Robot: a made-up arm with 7 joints. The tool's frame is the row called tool.
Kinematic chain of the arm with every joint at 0, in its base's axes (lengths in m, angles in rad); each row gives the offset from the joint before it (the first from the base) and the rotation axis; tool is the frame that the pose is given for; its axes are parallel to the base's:
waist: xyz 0 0 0.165 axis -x
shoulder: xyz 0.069 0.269 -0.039 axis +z
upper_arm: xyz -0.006 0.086 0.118 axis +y
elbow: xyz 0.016 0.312 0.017 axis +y
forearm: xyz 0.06 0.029 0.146 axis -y
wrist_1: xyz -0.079 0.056 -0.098 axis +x
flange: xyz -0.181 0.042 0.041 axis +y
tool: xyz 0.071 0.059 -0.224
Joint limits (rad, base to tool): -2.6..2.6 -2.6..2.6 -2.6..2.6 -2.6..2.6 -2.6..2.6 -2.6..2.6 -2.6..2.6
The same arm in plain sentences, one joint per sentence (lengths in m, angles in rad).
The arm has seven revolute joints in a row. What follows holds with every joint at zero, and every direction is one of the base frame's. The first joint is mounted 0.1650 m along +z from the base frame's origin and turns about -x, from -2.6000 to 2.6000 rad. The second joint is mounted 0.0690 m along +x and 0.2690 m along +y and 0.0390 m along -z from the first joint and turns about +z, from -2.6000 to 2.6000 rad. The third joint is mounted 0.0060 m along -x and 0.0860 m along +y and 0.1180 m along +z from the second joint and turns about +y, from -2.6000 to 2.6000 rad. The fourth joint is mounted 0.0160 m along +x and 0.3120 m along +y and 0.0170 m along +z from the third joint and turns about +y, from -2.6000 to 2.6000 rad. The fifth joint is mounted 0.0600 m along +x and 0.0290 m along +y and 0.1460 m along +z from the fourth joint and turns about -y, from -2.6000 to 2.6000 rad. The sixth joint is mounted 0.0790 m along -x and 0.0560 m along +y and 0.0980 m along -z from the fifth joint and turns about +x, from -2.6000 to 2.6000 rad. The seventh joint is mounted 0.1810 m along -x and 0.0420 m along +y and 0.0410 m along +z from the sixth joint and turns about +y, from -2.6000 to 2.6000 rad. The tool frame, which is the frame that the pose is given for, is mounted 0.0710 m along +x and 0.0590 m along +y and 0.2240 m along -z from the seventh joint; its axes are parallel to the base frame's.
